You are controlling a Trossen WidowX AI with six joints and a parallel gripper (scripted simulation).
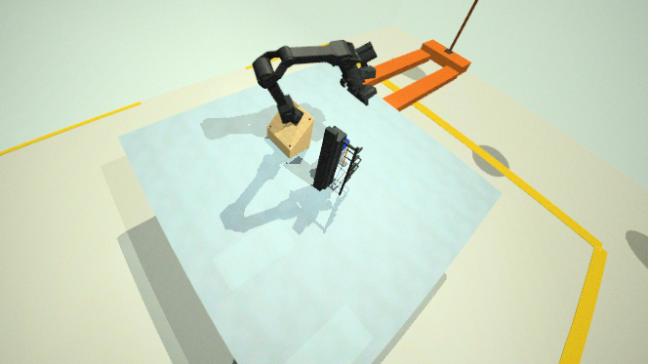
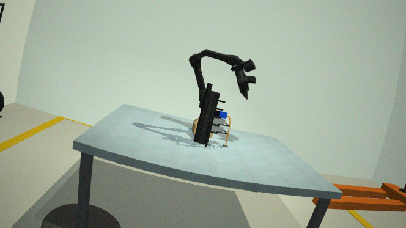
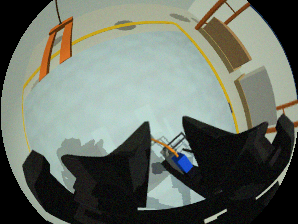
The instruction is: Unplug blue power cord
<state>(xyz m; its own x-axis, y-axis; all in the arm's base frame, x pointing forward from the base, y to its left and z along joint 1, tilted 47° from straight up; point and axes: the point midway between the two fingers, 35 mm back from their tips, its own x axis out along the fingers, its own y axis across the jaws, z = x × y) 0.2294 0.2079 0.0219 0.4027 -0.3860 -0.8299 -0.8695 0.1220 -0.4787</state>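
Right now my gripper tip is 150 mm to the left of the blue plug, 110 mm above it and 30 mm short of it.
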